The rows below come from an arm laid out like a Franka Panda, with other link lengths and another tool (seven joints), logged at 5 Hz.
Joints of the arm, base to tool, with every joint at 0 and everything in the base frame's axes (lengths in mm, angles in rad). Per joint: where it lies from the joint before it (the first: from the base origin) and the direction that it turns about. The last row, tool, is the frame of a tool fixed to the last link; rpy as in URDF.
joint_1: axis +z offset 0 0 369.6
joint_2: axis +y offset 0 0 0
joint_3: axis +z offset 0 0 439.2
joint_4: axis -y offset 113.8 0 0
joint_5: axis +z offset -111.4 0 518.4
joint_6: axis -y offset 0 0 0
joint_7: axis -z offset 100.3 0 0
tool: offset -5 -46 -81 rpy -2.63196 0 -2.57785
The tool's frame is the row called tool.
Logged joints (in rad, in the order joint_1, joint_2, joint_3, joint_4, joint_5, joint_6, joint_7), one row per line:
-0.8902, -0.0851, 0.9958, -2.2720, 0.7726, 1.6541, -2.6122
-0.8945, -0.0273, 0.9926, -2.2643, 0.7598, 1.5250, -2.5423
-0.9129, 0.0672, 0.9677, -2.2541, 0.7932, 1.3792, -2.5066
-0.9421, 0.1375, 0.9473, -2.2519, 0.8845, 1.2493, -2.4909
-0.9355, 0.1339, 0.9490, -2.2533, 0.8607, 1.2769, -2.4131
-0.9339, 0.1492, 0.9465, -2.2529, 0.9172, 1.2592, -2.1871
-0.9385, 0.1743, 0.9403, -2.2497, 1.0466, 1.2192, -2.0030
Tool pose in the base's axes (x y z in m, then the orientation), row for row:
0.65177, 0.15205, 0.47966, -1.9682, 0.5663, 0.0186
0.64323, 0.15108, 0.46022, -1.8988, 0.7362, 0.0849
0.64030, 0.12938, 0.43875, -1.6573, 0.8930, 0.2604
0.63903, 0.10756, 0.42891, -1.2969, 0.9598, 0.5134
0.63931, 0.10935, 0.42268, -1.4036, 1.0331, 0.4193
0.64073, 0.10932, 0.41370, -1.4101, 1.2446, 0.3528
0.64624, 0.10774, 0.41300, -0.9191, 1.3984, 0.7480
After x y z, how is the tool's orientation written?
As angles about the fixed x, y, z axes (roll, pitch, yaw), in radians.
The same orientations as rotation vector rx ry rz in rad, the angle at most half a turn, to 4 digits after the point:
-1.9127, 0.3516, 0.5674
-1.8304, 0.4228, 0.7528
-1.6408, 0.4780, 0.9291
-1.4103, 0.5071, 1.0358
-1.4650, 0.5885, 1.0506
-1.4157, 0.8182, 1.1408
-1.2552, 0.9840, 1.2304

